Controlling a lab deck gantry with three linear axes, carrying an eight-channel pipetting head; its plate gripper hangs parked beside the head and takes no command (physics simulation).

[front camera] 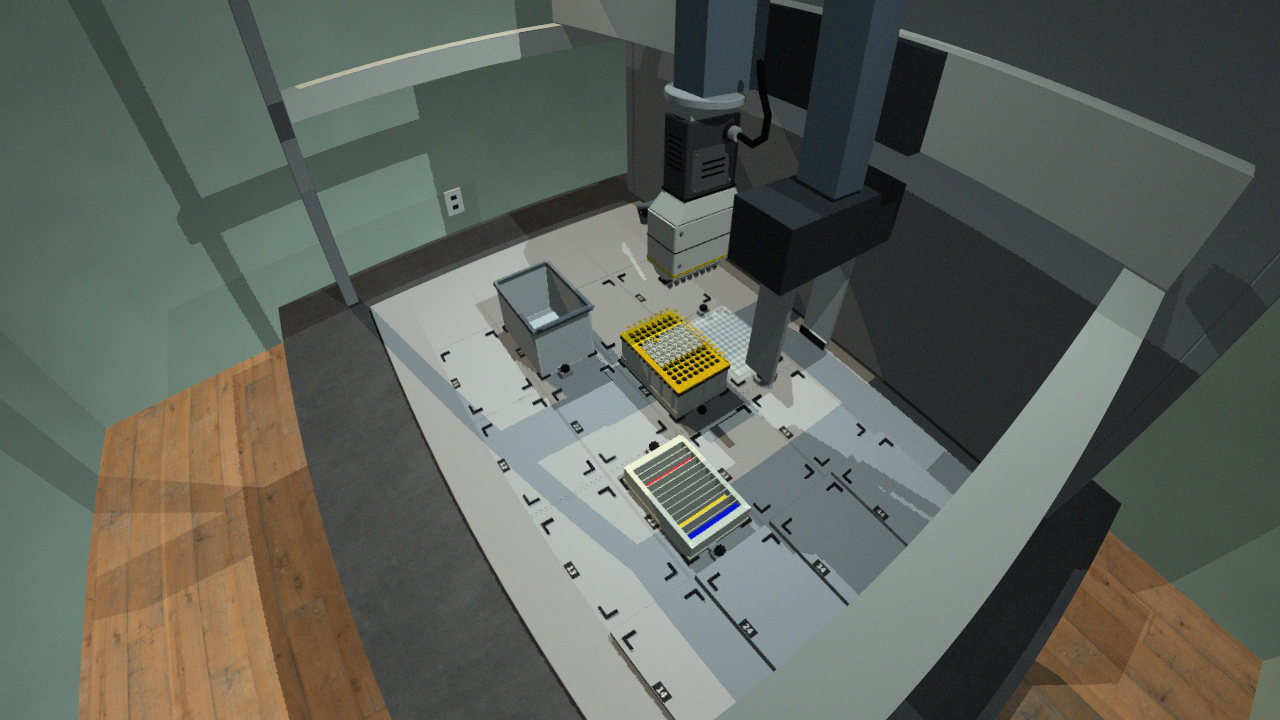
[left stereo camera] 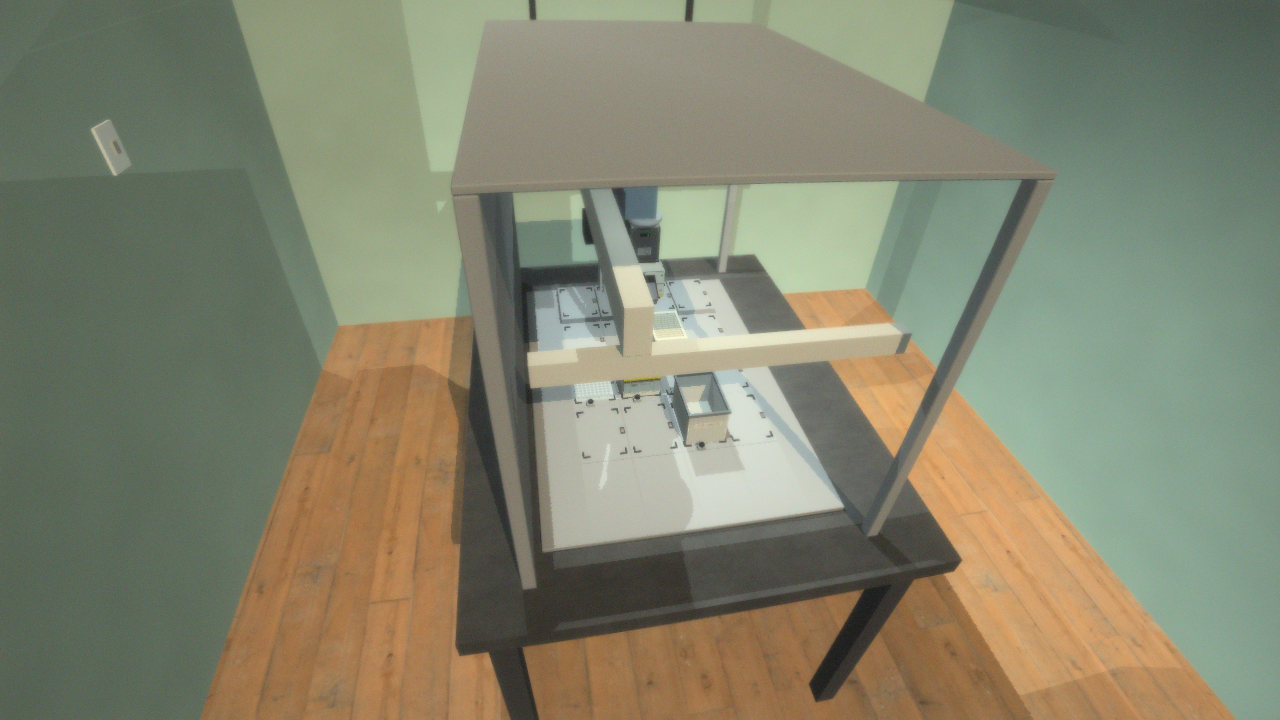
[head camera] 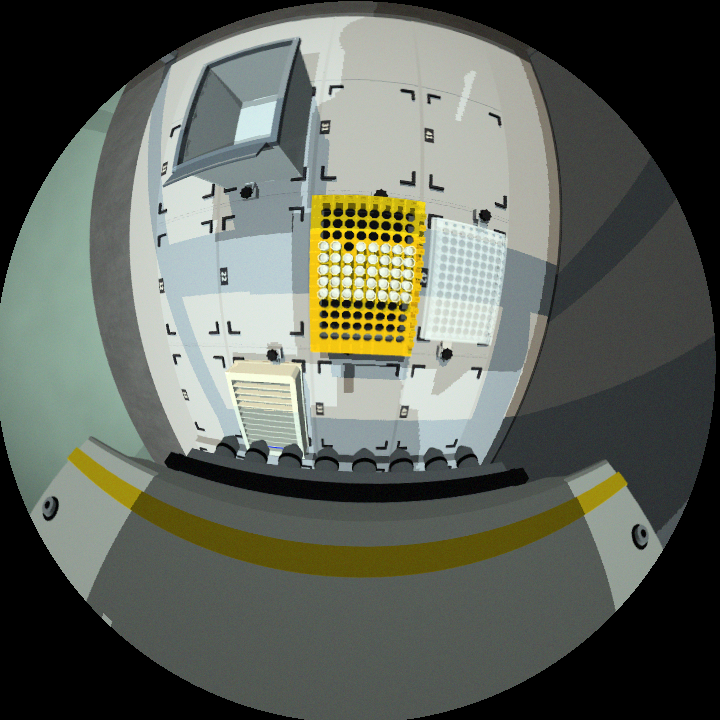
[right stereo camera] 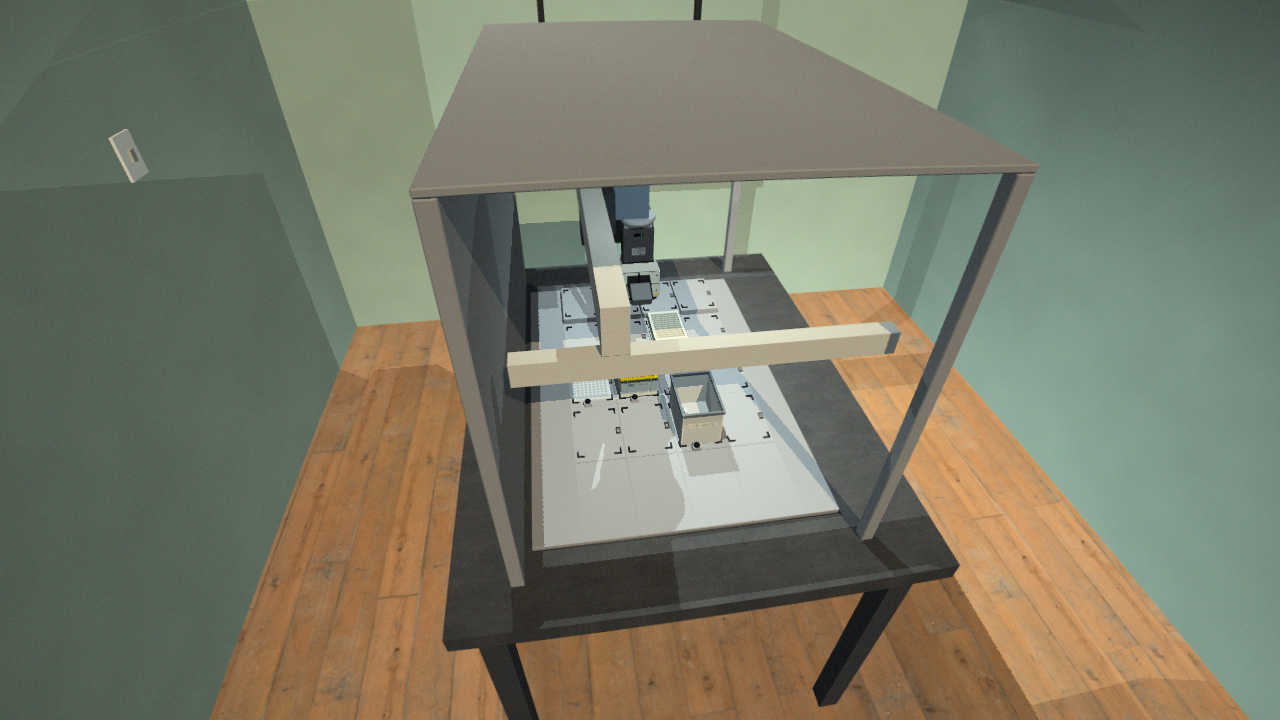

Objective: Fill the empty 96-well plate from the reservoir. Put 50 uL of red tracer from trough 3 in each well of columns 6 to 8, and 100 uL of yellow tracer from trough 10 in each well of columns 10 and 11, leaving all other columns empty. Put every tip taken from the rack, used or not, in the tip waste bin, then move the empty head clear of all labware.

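The pipetting head (front camera: 691,234) (head camera: 362,557) hangs high above the deck, its dark nozzles (head camera: 364,462) bare of tips. The parked plate gripper (front camera: 787,358) hangs beside it, its two fingers apart and empty. The yellow tip rack (front camera: 684,385) (head camera: 362,345) holds white tips in its middle rows, with one gap; its outer rows are empty holes. The clear 96-well plate (front camera: 733,340) (head camera: 466,282) shows no colour. The reservoir (front camera: 682,441) (head camera: 265,371) has red (front camera: 668,471), yellow (front camera: 704,510) and blue troughs in the front view. The grey waste bin (front camera: 565,349) (head camera: 300,114) is open; no tips show inside.
In the stereo views the gantry beam (left stereo camera: 760,346) (right stereo camera: 760,346) crosses above the deck and partly hides the rack. Enclosure posts (left stereo camera: 957,358) (right stereo camera: 944,358) stand at the corners. Black locating knobs (head camera: 272,353) (head camera: 446,353) stand beside the labware.
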